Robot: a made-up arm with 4 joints. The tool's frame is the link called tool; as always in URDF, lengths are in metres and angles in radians. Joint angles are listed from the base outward.
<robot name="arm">
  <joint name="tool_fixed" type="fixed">
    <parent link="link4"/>
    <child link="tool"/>
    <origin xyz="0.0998 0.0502 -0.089" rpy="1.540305 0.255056 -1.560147"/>
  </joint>
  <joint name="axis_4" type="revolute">
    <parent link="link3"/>
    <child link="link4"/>
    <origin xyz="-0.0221 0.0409 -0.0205" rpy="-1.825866 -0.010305 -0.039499"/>
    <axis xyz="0 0 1"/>
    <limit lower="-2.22" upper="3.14"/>
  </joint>
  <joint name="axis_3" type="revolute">
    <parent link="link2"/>
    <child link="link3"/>
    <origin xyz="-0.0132 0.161 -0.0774" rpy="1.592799 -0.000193 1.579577"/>
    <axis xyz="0 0 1"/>
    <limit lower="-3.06" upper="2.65"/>
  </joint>
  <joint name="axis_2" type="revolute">
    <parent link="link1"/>
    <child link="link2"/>
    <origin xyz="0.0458 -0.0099 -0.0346" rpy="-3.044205 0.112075 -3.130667"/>
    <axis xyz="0 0 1"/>
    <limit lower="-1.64" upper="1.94"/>
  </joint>
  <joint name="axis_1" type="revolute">
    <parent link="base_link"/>
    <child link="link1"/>
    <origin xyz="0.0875 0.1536 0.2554" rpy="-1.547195 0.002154 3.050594"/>
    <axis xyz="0 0 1"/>
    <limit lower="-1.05" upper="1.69"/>
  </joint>
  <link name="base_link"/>
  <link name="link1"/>
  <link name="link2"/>
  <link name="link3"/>
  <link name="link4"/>
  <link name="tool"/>
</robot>
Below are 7 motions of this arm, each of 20 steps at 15 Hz.
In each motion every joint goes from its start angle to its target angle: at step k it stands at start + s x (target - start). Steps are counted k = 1, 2, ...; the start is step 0. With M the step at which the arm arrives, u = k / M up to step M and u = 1 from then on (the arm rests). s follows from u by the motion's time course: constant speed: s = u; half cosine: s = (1 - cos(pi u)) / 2; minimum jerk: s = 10 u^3 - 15 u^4 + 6 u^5.
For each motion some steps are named. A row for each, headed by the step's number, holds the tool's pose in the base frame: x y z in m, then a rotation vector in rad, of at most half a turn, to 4 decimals.
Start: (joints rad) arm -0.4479 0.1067 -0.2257 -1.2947
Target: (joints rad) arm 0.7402 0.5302 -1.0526 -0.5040
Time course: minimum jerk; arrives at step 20
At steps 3, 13, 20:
3: 0.0055 0.0984 0.0598 0.1584 -0.6927 0.0584
13: 0.0726 0.0263 0.0586 -0.7043 -0.6579 0.3017
20: 0.0869 0.0124 0.0765 -1.0180 -0.6431 0.1968

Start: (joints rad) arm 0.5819 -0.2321 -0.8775 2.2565
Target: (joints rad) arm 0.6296 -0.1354 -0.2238 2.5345
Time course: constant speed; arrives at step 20
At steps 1, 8, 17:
1: 0.0387 0.1755 0.1744 -0.5307 1.4562 -1.1081
8: 0.0372 0.1497 0.1892 -0.5248 1.5749 -0.8707
17: 0.0428 0.1130 0.2025 -0.5401 1.7098 -0.5557

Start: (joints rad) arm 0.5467 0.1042 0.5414 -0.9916
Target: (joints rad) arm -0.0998 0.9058 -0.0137 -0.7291
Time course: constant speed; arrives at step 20
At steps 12, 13, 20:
12: -0.0273 0.1022 0.0158 0.3543 -0.3776 -0.1396
13: -0.0454 0.0998 0.0235 0.3254 -0.2934 -0.1318
20: -0.1472 0.0814 0.1135 0.1557 0.3004 -0.0305

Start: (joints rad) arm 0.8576 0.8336 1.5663 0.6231
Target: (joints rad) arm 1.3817 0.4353 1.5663 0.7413
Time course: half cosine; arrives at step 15
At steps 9, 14, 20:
9: 0.1156 0.1105 -0.0315 0.9523 0.0385 0.8707
14: 0.1956 0.1045 -0.0085 0.7708 -0.1839 1.0380
20: 0.1981 0.1043 -0.0073 0.7645 -0.1911 1.0431

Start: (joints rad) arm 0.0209 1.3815 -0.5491 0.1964
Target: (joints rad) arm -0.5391 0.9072 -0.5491 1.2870
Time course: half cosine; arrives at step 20
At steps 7, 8, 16, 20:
7: -0.1246 0.0298 0.3249 -0.7044 1.7549 0.4748
8: -0.1184 0.0329 0.3331 -0.7361 1.8303 0.4765
16: -0.0584 0.0655 0.3754 -0.9909 2.4104 0.4887
20: -0.0470 0.0721 0.3783 -1.0368 2.5090 0.4906

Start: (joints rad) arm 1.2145 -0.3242 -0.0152 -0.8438
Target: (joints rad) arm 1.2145 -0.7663 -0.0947 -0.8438
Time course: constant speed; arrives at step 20
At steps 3, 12, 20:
3: 0.3070 0.0835 0.2625 0.1036 -2.4019 0.2274
12: 0.2937 0.0846 0.3083 0.0694 -2.6026 0.2246
20: 0.2744 0.0851 0.3459 0.0395 -2.7811 0.2129

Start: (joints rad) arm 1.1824 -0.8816 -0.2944 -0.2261
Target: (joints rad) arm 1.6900 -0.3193 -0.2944 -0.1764
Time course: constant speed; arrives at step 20
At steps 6, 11, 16, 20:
6: 0.2911 0.0489 0.2961 -0.2411 -2.2399 -0.1877
11: 0.2959 0.0462 0.2917 -0.2652 -2.2156 -0.1808
16: 0.3006 0.0430 0.2879 -0.2904 -2.1910 -0.1772
20: 0.3042 0.0400 0.2852 -0.3109 -2.1710 -0.1768

